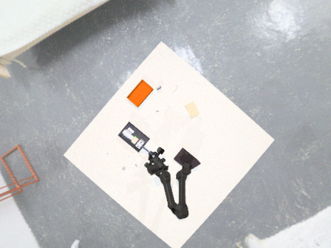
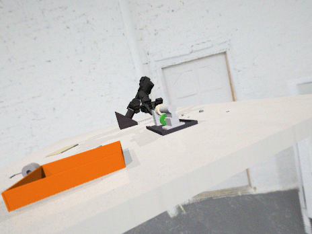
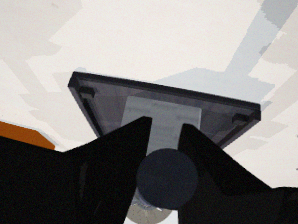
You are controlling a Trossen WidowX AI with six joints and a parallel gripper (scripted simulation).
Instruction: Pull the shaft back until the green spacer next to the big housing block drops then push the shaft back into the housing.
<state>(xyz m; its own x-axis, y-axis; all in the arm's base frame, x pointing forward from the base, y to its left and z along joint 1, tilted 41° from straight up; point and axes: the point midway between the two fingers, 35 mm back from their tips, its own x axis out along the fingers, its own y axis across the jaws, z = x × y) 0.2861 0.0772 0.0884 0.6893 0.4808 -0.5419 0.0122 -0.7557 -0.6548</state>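
Right now the dark grey shaft is 60 mm ahead of my gripper tip and 20 mm above it. The rest, counted from my gripper tip: orange tray (370 mm ahead, 310 mm to the right, 50 mm below); then green spacer (160 mm ahead, 20 mm below); then tan card (50 mm behind, 490 mm to the right, 50 mm below).
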